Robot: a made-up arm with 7 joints.
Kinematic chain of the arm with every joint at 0, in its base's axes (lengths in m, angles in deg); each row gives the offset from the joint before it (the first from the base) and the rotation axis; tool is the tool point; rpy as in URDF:
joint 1: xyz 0 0 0.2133 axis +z
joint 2: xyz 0 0 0 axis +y
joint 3: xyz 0 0 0.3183 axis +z
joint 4: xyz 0.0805 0 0 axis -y
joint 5: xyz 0.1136 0 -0.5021 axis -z
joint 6: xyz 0 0 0 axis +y
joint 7: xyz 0.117 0 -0.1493 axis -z
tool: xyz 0 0 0 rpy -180 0 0
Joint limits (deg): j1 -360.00..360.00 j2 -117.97..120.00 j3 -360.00..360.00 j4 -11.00..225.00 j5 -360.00..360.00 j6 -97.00..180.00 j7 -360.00..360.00
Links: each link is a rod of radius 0.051 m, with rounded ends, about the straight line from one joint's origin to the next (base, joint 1, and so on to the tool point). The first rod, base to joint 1, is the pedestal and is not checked.
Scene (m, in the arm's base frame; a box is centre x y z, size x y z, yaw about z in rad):
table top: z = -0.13
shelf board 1: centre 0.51 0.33 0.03 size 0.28 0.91 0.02 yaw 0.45
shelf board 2: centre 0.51 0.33 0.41 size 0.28 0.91 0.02 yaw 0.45
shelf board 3: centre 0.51 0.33 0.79 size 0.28 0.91 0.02 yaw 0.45
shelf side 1: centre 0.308 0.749 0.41 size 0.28 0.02 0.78 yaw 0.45
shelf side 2: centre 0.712 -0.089 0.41 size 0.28 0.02 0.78 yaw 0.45
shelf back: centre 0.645 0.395 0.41 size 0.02 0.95 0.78 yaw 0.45
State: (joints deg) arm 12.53 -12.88 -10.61 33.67 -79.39 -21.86 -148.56
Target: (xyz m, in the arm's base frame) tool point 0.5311 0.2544 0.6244
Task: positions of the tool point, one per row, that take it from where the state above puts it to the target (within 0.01 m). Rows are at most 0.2 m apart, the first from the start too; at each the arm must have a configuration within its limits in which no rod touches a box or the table.
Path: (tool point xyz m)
1: 0.4672 0.1276 0.2389
2: 0.3917 0.0926 0.2387
3: 0.3127 0.0742 0.2399
4: 0.3545 0.0903 0.3491
5: 0.3563 0.1186 0.4821
6: 0.3082 0.1467 0.6244
7: 0.3831 0.1776 0.6376
8: 0.4582 0.2139 0.6379
9: 0.5311 0.2544 0.6244

